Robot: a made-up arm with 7 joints.
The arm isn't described. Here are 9 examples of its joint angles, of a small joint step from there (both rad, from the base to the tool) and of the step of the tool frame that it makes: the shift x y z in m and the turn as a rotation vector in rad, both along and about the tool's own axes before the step.
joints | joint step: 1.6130 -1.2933 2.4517 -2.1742 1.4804 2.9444 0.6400 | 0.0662 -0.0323 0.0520 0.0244 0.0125 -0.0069 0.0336
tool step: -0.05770 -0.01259 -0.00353 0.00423 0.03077 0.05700
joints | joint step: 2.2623 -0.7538 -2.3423 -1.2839 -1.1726 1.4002 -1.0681 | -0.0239 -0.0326 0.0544 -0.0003 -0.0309 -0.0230 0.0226
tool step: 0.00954 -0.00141 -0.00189 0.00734 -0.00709 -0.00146
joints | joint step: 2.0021 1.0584 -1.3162 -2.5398 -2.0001 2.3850 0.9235 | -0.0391 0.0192 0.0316 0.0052 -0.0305 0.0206 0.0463
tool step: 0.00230 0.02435 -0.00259 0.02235 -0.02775 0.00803
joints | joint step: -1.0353 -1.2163 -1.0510 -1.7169 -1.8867 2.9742 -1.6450 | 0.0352 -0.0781 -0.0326 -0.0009 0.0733 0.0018 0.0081
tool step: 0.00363 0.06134 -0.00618 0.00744 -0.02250 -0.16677
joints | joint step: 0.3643 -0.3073 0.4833 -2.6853 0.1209 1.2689 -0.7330 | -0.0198 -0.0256 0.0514 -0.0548 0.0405 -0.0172 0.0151
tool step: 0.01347 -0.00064 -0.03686 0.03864 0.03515 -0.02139
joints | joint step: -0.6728 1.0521 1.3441 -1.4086 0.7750 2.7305 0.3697 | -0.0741 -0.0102 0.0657 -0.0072 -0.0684 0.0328 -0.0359
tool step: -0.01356 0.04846 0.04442 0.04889 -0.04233 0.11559
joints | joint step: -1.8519 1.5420 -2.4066 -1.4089 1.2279 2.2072 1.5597 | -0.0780 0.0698 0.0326 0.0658 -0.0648 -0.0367 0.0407
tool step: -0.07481 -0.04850 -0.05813 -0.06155 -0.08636 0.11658
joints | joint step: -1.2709 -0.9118 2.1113 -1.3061 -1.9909 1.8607 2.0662 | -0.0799 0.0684 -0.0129 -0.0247 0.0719 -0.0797 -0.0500
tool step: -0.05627 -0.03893 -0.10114 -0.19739 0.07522 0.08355
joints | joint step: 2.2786 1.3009 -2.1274 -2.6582 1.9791 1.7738 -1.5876 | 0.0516 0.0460 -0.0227 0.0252 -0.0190 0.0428 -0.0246
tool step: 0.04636 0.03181 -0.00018 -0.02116 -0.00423 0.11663
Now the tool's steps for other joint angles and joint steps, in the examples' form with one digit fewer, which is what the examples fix.
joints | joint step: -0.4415 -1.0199 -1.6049 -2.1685 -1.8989 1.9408 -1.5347 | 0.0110 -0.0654 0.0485 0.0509 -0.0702 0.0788 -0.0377
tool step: -0.0366 0.0073 0.0334 -0.1409 0.0649 -0.0059
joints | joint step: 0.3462 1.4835 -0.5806 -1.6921 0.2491 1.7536 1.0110 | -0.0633 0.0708 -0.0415 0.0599 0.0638 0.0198 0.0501
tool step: 0.0660 0.0024 -0.0305 0.0341 0.0596 -0.1157
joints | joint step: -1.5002 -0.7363 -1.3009 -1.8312 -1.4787 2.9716 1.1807 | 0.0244 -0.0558 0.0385 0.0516 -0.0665 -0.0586 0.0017
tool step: 0.0359 0.0087 0.0184 -0.0078 -0.0517 0.0113
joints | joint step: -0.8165 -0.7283 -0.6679 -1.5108 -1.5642 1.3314 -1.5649 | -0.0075 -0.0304 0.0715 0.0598 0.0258 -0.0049 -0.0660
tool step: -0.0689 0.0440 0.0329 -0.0630 -0.0631 -0.0067
